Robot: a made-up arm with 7 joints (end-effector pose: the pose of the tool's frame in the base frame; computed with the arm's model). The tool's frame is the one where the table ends.
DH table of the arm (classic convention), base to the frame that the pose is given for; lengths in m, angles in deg. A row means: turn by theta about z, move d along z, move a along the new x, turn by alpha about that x. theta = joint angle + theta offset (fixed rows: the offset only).
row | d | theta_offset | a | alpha
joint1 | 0.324 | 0 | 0 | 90
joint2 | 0.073 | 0 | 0 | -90
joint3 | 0.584 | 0 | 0.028 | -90
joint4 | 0.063 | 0 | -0.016 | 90
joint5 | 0.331 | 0 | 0 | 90
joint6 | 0.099 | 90 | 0.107 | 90
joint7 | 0.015 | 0 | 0 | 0
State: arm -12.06 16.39 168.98 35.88 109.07 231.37 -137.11
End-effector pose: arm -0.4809 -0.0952 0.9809 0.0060 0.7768 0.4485 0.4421
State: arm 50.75 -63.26 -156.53 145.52 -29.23 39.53 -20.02
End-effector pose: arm 0.2464 -0.0473 0.7532 0.4718 0.6522 -0.5396 -0.2469
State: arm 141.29 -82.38 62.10 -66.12 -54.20 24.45 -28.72
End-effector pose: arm -0.2175 0.7207 0.6299 0.4163 -0.5281 -0.6807 -0.2907
Working (the frame after each row of the table, in the pose's form):
after joint1: 0.0000 0.0000 0.3240 0.2343 0.2343 0.6671 0.6671
after joint2: 0.0457 0.0570 0.3240 0.2494 -0.6213 0.2183 0.7100
after joint3: -0.4229 0.4007 0.3885 0.4047 0.1889 0.1622 -0.8799
after joint4: -0.4203 0.3683 0.4447 0.1490 0.0502 0.5085 0.8466
after joint5: -0.3420 0.6483 0.6028 0.4987 0.2343 0.8212 0.1486
after joint6: -0.2136 0.7081 0.6372 0.4754 -0.6804 -0.5284 -0.1783

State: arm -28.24 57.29 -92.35 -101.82 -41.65 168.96 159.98
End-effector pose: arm -0.2630 0.2550 0.5735 0.7178 0.4695 0.4575 0.2347
Working (the frame after each row of the table, in the pose's form):
after joint1: 0.0000 0.0000 0.3240 0.6857 0.6857 -0.1725 -0.1725
after joint2: -0.0345 -0.0643 0.3240 0.8511 -0.1169 -0.4649 -0.2141
after joint3: -0.4812 0.1438 0.6386 0.4874 -0.1276 0.2517 -0.8263
after joint4: -0.4425 0.1164 0.6830 0.0411 0.4312 0.5937 0.6781
after joint5: -0.2327 0.3712 0.6575 0.0619 0.3334 0.9386 -0.0630
after joint6: -0.2762 0.2619 0.5714 0.3559 -0.3689 0.5419 -0.6661

